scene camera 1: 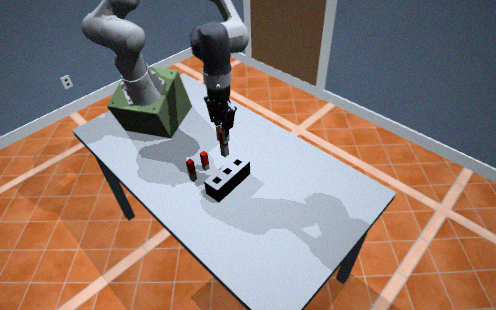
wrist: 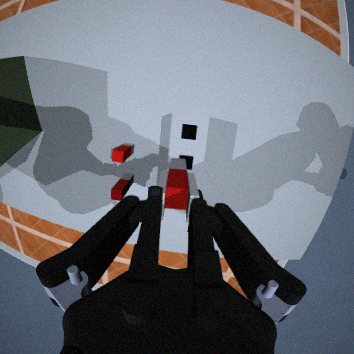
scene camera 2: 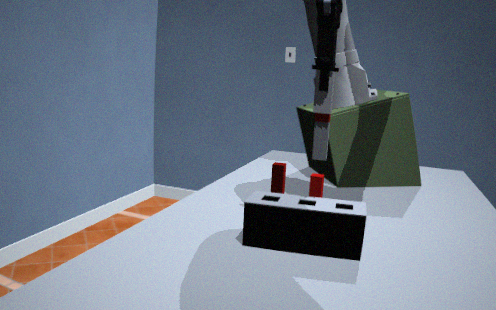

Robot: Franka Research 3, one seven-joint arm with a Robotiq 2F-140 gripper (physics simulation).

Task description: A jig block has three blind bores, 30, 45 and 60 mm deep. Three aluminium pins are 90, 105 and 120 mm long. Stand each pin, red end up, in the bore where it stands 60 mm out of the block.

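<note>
My gripper point(scene camera 1: 223, 136) point(scene camera 2: 323, 97) point(wrist: 176, 181) is shut on an aluminium pin point(scene camera 1: 224, 150) point(scene camera 2: 320, 142) point(wrist: 176, 185). The pin is roughly upright, red end up, in the air above the level of the jig block. The jig block point(scene camera 1: 213, 192) point(scene camera 2: 305, 227) point(wrist: 184, 146) has three square bores; the held pin hides one in the wrist view. Two pins stand red end up on the table beside the block: one pin point(scene camera 1: 190, 167) point(scene camera 2: 279, 177) point(wrist: 119, 190), and another point(scene camera 1: 204, 159) point(scene camera 2: 316, 185) point(wrist: 120, 153) that looks shorter. Bore depths cannot be seen.
The green base point(scene camera 1: 145, 117) point(scene camera 2: 380, 145) point(wrist: 17, 110) carries the arm at one end of the table point(scene camera 1: 280, 175) point(scene camera 2: 100, 270) point(wrist: 150, 50). The two standing pins are between the base and the block. Arm shadows fall across the table.
</note>
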